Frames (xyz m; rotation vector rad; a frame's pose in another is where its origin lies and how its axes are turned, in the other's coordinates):
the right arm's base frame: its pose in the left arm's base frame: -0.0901 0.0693 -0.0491 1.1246 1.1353 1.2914
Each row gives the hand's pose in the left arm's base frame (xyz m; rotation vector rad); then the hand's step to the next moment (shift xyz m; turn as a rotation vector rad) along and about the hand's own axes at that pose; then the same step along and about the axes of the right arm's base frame.
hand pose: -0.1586 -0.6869 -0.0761 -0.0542 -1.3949 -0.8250
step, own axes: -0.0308 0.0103 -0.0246 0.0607 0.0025 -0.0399
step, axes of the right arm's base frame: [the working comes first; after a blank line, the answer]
step, axes of the left arm's base frame: 0.0278 0.0101 -0.0281 0.0319 -0.0469 0.0455

0.0089 -0.0312 0.0246 -0.0470 0.0424 0.0357
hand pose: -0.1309 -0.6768 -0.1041 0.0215 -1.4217 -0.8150
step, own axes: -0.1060 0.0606 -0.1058 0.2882 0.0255 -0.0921
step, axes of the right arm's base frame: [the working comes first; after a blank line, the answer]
step, axes of the left arm's base frame: 0.1288 0.0511 -0.0830 0.0731 -0.1690 0.2414

0.0465 -0.0980 0.1198 -0.1672 0.2346 0.0960
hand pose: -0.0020 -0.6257 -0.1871 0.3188 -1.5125 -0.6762
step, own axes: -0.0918 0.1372 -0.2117 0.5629 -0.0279 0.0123
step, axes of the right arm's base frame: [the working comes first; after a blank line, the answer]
step, axes of the left arm's base frame: 0.2421 0.1159 -0.0066 -0.0607 -0.3497 0.4380

0.1094 -0.0360 0.2425 -0.3414 0.4482 -0.0190
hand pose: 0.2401 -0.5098 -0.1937 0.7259 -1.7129 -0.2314
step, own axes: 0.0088 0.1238 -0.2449 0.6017 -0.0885 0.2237
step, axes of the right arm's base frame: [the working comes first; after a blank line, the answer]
step, axes of the left arm's base frame: 0.1855 0.1467 0.1394 -0.2415 -0.4668 0.3790

0.1439 0.1149 0.2036 -0.4546 0.4122 -0.2081
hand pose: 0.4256 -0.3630 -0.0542 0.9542 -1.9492 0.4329
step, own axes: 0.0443 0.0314 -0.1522 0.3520 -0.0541 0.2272
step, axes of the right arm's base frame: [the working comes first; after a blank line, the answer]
step, axes of the left arm's base frame: 0.0495 0.0947 0.1213 -0.1945 -0.3344 0.1698

0.0951 0.1132 0.0652 -0.3266 0.1967 -0.1820
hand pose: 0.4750 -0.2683 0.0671 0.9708 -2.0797 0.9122
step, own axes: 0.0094 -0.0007 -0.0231 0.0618 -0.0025 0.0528
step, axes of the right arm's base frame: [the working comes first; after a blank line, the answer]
step, axes of the left arm's base frame: 0.0019 0.0147 0.0200 -0.0433 -0.0657 0.0207

0.0150 0.0194 0.0046 -0.0642 0.0266 -0.0423
